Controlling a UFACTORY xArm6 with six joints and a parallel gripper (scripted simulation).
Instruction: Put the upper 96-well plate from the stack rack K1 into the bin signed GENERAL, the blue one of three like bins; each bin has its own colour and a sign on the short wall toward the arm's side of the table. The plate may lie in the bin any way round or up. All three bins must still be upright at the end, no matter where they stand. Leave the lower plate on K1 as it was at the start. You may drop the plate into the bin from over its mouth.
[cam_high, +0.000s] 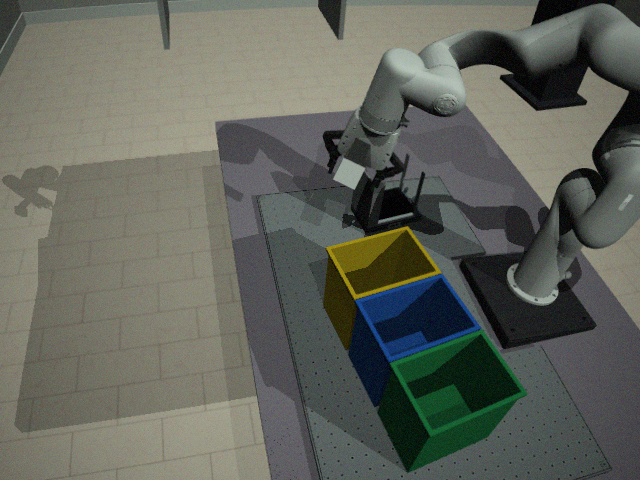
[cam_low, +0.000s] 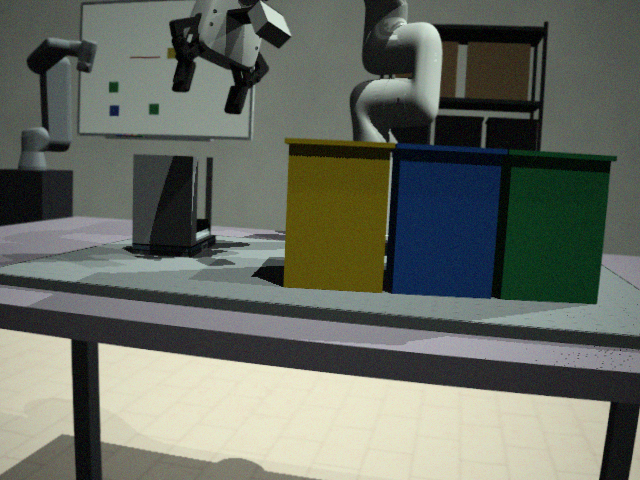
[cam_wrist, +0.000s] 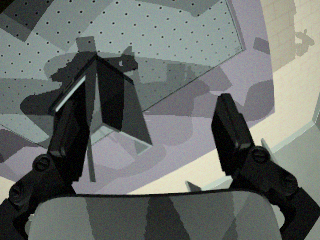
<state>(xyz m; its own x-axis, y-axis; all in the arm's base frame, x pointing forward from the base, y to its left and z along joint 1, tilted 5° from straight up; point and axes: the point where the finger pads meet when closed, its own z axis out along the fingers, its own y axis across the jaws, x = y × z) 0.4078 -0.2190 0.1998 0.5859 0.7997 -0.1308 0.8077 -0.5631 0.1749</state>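
Right now the dark 96-well plate is 20 cm below my hand, 15 cm behind it and 10 cm to the right of it. The rest, counted from my hand: grey rack wall 15 cm below, 9 cm to the right, 8 cm behind; white 96-well plate 21 cm below, 15 cm behind, 10 cm to the right; yellow bin 19 cm to the left, 15 cm below, 1 cm ahead.
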